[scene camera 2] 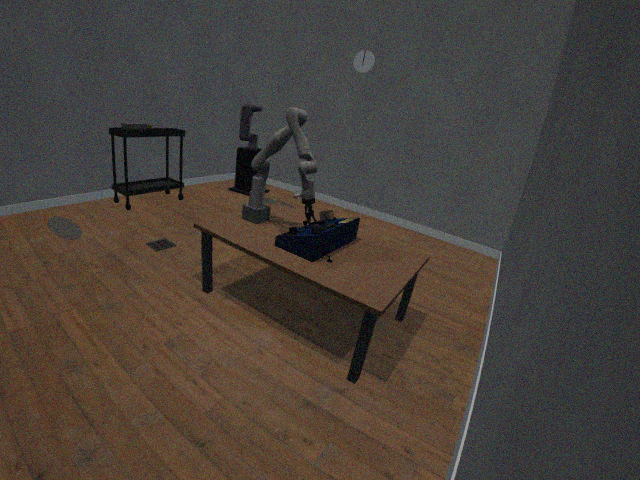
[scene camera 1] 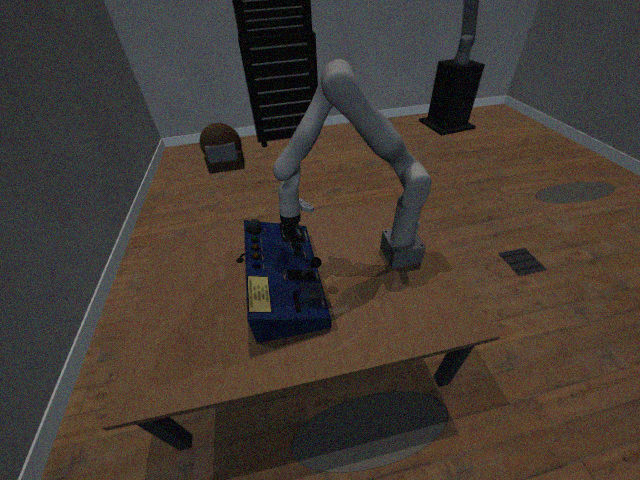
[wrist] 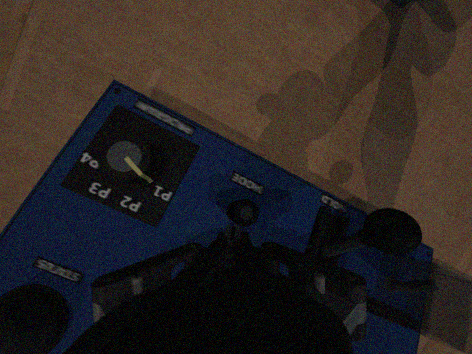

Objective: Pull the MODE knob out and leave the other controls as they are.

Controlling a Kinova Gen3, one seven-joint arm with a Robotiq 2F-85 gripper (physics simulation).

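Places are measured from the arm's base along level axes (x ahead, y left, z up), in millimetres.
Pixels of known places: gripper, fingertip midpoint: (scene camera 2: 308, 222) (scene camera 1: 292, 247) (wrist: 234, 236); arm's base at its link origin: (scene camera 2: 256, 206) (scene camera 1: 402, 237).
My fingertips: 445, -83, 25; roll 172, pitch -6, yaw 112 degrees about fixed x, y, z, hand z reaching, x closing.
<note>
For each thing: its top centre in the pictures, then the offset to it from my fingertips, as dx, dy, dz. "spot": a spot on its surface instead. Level surfaces: height alone.
- blue control panel at a spot on its surface: (wrist: 206, 168) spot: -47, -48, -48
- wooden table at its surface level: dz -123
- MODE knob at its top centre: (wrist: 246, 213) -27, +1, +7
- PROGRAM dial at its top centre: (wrist: 115, 161) -33, -119, +2
- control at a spot on its surface: (wrist: 329, 228) spot: -26, +126, -48
- large black round knob at a spot on its surface: (wrist: 389, 230) spot: -59, +111, +34
- yellow label at a spot on its surface: (scene camera 1: 259, 294) spot: +165, +190, +15
A blue control panel (scene camera 1: 270, 316) (scene camera 2: 328, 240) (wrist: 206, 168) lies on the wooden table (scene camera 1: 413, 310) (scene camera 2: 375, 271). In the wrist view the MODE knob (wrist: 242, 211), small, round and dark, sits under its MODE label. My gripper (wrist: 234, 236) (scene camera 1: 290, 233) (scene camera 2: 310, 218) points down at the panel's far end. Its fingers are shut together just beside the MODE knob, and nothing is between them. The PROGRAM dial (wrist: 123, 156) points at P1. The HOLD control (wrist: 329, 228) stands to the right of the knob. In the scene views the arm hides the MODE knob.
A large black round knob (wrist: 389, 230) stands at the panel's right. A yellow label (scene camera 1: 259, 294) is on the panel's near left. The arm's base (scene camera 1: 403, 252) stands on the table to the right of the panel. A black cart (scene camera 2: 147, 130) and a tall black rack (scene camera 1: 280, 62) stand by the walls.
</note>
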